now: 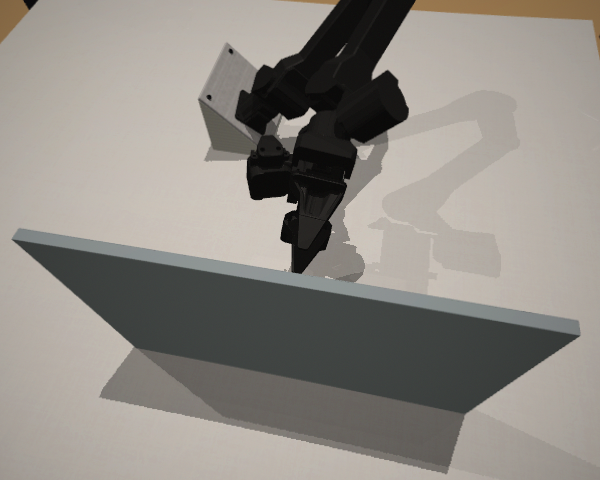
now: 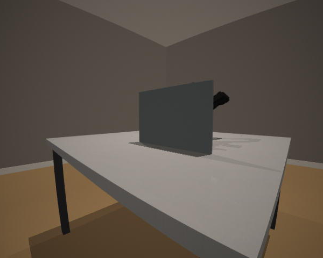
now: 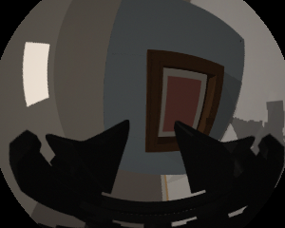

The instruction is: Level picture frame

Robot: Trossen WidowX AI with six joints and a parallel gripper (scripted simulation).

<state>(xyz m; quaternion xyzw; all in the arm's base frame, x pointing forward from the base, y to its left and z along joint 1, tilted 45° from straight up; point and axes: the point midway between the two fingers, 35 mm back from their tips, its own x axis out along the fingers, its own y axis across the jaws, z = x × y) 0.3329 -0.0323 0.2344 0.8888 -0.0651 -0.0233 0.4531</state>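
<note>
My gripper tip is now 5 cm short of the picture frame, 5 cm above it and 2 cm to the left of it. The rest, counted from my gripper tip: wall panel 6 cm below, 6 cm ahead, 1 cm to the right.
</note>
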